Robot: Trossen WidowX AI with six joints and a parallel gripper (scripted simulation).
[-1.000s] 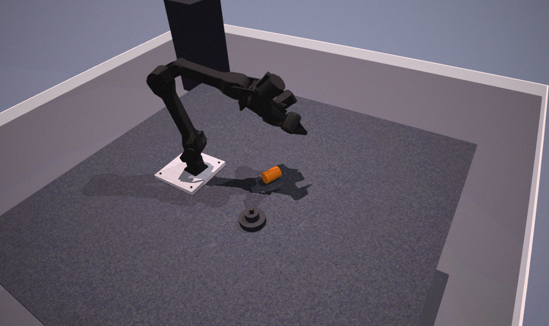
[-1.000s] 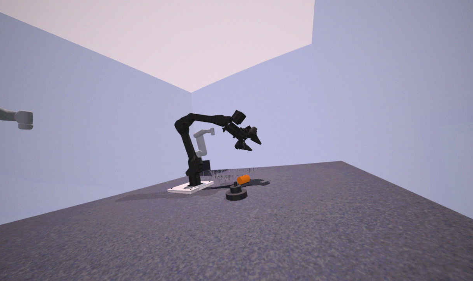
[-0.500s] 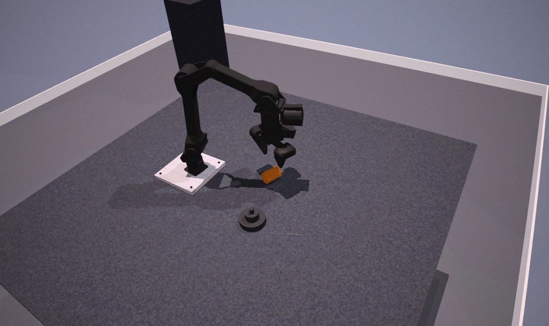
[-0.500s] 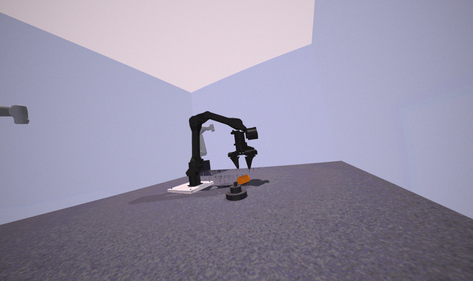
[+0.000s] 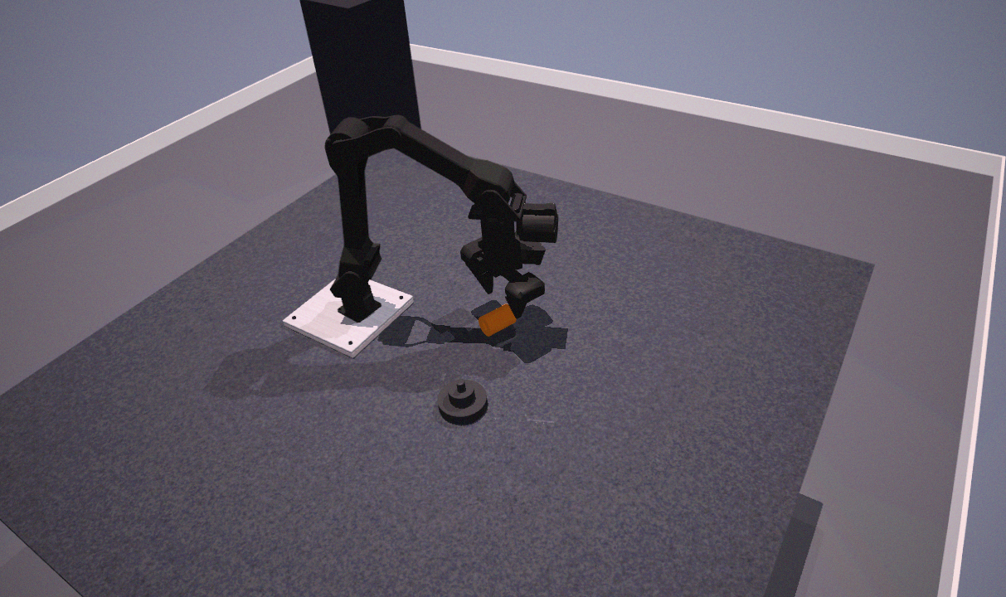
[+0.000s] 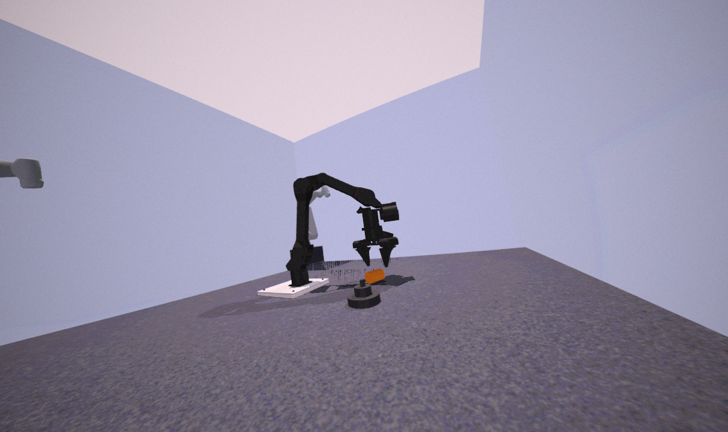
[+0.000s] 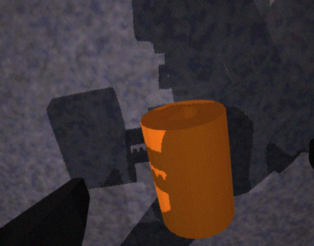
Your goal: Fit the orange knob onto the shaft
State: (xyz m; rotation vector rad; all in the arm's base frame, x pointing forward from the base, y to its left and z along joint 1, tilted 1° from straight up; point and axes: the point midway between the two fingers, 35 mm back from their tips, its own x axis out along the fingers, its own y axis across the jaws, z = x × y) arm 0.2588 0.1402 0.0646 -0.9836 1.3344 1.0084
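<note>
Right now my gripper tip is 1 cm past the orange knob, 2 cm to the left of it and 3 cm above it. Round my gripper tip: dark round pedestal: 7 cm ahead, 20 cm to the right, 2 cm below.
</note>
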